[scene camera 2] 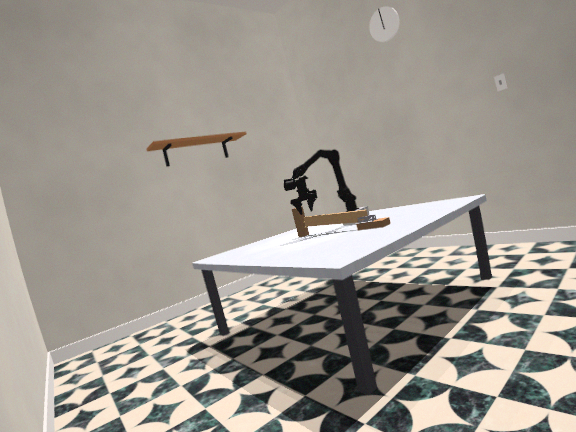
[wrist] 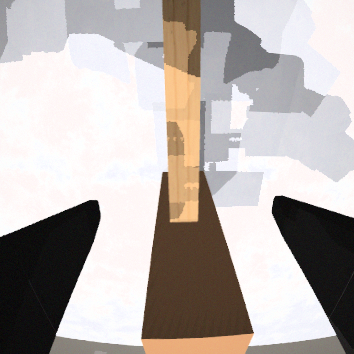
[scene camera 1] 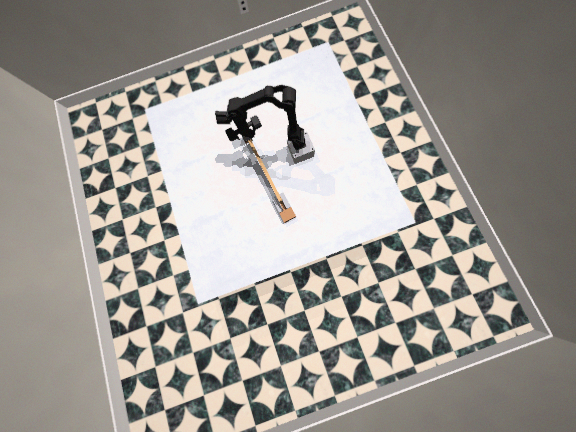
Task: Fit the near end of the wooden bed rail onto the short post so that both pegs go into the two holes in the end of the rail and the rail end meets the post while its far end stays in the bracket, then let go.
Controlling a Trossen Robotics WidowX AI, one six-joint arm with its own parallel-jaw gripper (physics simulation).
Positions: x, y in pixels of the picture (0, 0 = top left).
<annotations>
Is the gripper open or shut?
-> Open.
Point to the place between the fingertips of the gripper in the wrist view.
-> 187, 206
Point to a short post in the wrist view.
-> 192, 292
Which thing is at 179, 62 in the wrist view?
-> A wooden bed rail.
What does the gripper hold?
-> Nothing.
</annotations>
